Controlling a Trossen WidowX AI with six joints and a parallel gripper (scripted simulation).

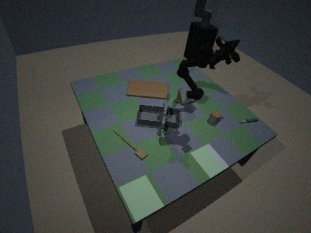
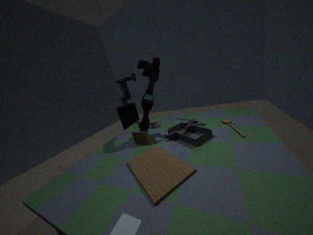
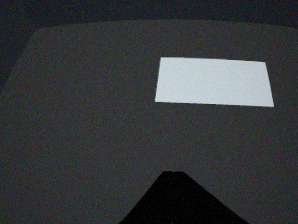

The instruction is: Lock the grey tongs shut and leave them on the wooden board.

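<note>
The roasting tin is 370 mm ahead of my gripper tip, 130 mm to the right of it and 620 mm below it. Also, from my gripper tip: wooden board 300 mm ahead, 490 mm to the right, 640 mm below; then small brown cylinder 50 mm behind, 30 mm to the left, 620 mm below.
</note>
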